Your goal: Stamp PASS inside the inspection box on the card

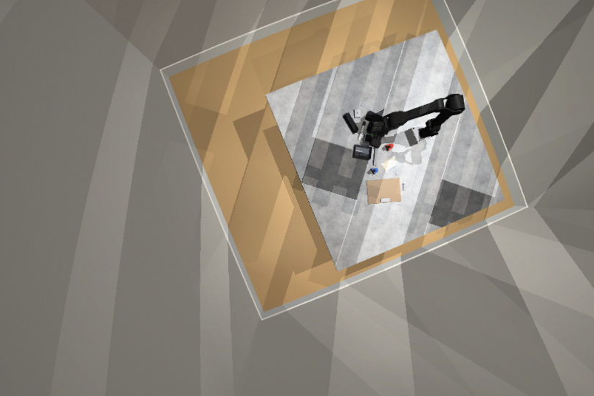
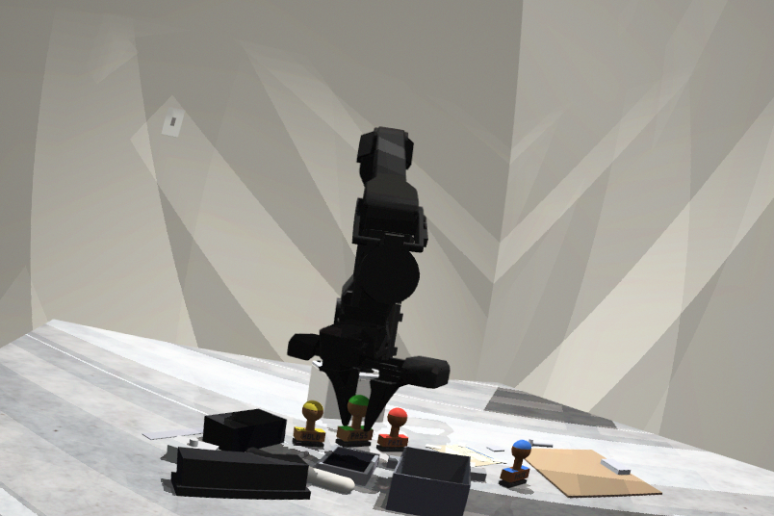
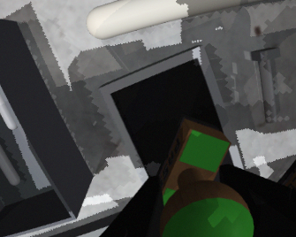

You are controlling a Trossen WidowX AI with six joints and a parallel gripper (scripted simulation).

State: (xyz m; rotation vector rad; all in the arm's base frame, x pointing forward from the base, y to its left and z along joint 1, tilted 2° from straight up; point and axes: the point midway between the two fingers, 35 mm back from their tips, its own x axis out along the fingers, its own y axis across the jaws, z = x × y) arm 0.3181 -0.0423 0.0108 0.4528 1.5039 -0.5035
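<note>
Right now my gripper tip is 5 cm above the dark ink pad. From my gripper tip the other things lie so: yellow-knobbed stamp: 9 cm behind, 4 cm to the right, 4 cm below; green-topped stamp: right at my gripper tip; white cylinder: 4 cm ahead, 8 cm to the right, 5 cm below.
</note>
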